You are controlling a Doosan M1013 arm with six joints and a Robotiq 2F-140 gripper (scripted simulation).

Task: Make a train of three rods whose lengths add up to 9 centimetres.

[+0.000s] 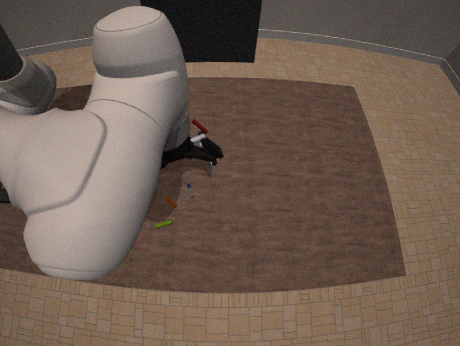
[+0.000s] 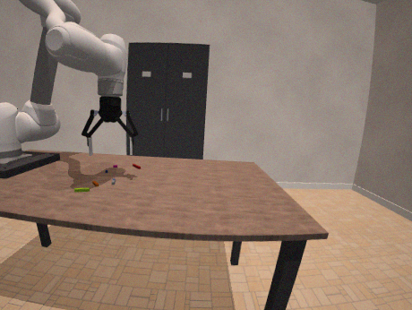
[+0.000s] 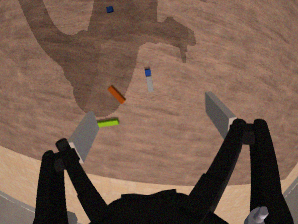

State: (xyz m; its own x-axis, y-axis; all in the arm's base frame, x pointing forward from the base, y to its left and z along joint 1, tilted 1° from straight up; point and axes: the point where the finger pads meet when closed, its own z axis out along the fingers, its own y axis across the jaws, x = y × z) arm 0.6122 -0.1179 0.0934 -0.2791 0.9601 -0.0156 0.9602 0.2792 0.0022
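Right now my hand is 120 mm above the lime rod, 90 mm to the left of it and 80 mm past it. Round my hand: orange rod: 120 mm below, 60 mm behind, 20 mm to the right; grey rod: 120 mm below; magenta rod: 230 mm to the left, 120 mm below, 70 mm behind.
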